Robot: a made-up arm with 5 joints.
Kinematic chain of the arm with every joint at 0, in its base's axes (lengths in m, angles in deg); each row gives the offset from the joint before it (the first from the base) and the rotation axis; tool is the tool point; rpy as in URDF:
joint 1: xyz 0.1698 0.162 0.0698 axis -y
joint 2: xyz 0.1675 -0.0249 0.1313 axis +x
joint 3: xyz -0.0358 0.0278 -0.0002 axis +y
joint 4: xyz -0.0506 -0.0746 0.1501 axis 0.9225 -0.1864 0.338
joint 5: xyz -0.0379 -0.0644 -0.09 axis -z
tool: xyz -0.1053 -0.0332 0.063 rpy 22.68 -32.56 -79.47
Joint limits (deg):
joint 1: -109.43..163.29
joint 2: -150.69..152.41
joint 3: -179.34..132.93
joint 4: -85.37..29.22
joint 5: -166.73..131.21
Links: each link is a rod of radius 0.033 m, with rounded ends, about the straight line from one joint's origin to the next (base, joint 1, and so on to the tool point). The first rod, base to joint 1, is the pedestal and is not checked.
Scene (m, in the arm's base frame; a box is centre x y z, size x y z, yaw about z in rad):
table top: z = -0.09
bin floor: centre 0.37 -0 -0.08 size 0.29 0.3 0.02 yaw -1.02
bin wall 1: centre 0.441 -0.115 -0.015 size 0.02 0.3 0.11 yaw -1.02
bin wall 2: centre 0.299 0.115 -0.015 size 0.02 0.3 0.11 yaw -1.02
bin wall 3: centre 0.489 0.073 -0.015 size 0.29 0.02 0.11 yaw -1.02
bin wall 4: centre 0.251 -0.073 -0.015 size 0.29 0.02 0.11 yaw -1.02
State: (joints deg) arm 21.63 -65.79 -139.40 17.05 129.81
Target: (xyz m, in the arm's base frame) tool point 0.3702 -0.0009 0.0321
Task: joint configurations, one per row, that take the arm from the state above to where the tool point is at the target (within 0.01 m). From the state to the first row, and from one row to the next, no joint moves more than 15 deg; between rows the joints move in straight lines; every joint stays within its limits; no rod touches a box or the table.
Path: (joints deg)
1: 10.19 -63.88 -145.70 19.31 122.52
2: -1.24 -61.97 -152.01 21.58 115.24
3: -12.68 -60.07 -158.31 23.84 107.95
4: -24.12 -58.16 -164.61 26.11 100.67

